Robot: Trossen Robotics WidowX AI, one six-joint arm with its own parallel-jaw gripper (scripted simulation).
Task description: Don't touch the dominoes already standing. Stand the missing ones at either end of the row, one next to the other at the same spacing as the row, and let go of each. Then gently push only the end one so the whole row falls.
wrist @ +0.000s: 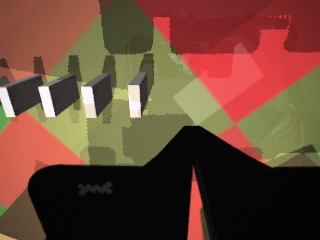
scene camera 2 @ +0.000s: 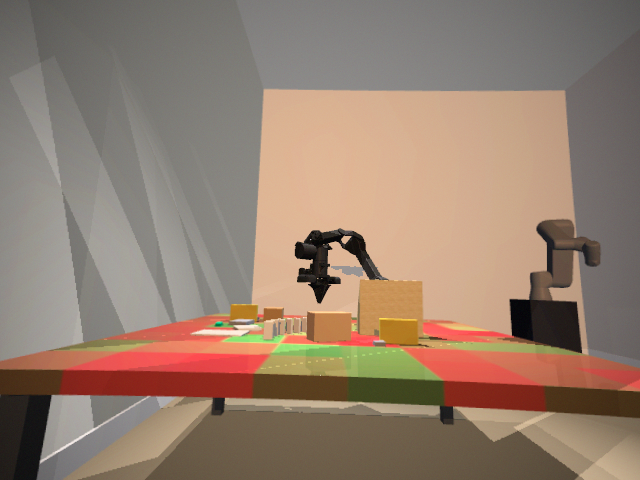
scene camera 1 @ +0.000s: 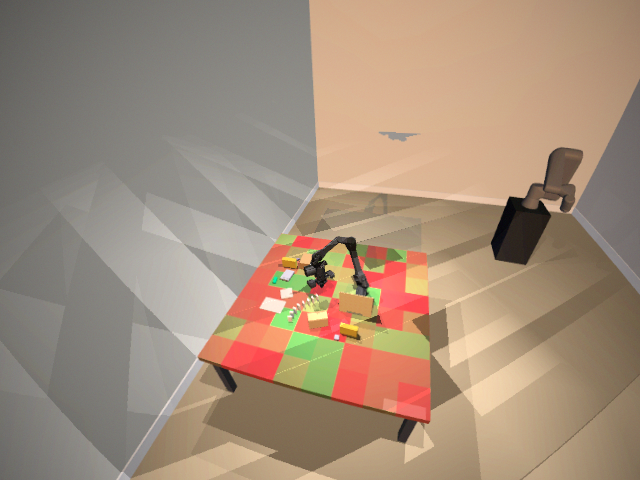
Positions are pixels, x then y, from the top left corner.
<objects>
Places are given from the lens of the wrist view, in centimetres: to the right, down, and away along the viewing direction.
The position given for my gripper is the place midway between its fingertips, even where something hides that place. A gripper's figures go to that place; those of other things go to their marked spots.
my gripper [wrist: 191, 134]: 2, 1, 11
pale domino [wrist: 137, 89]: -2, -2, 15
pale domino [wrist: 97, 93]: -5, -2, 16
pale domino [wrist: 57, 95]: -8, -2, 16
</objects>
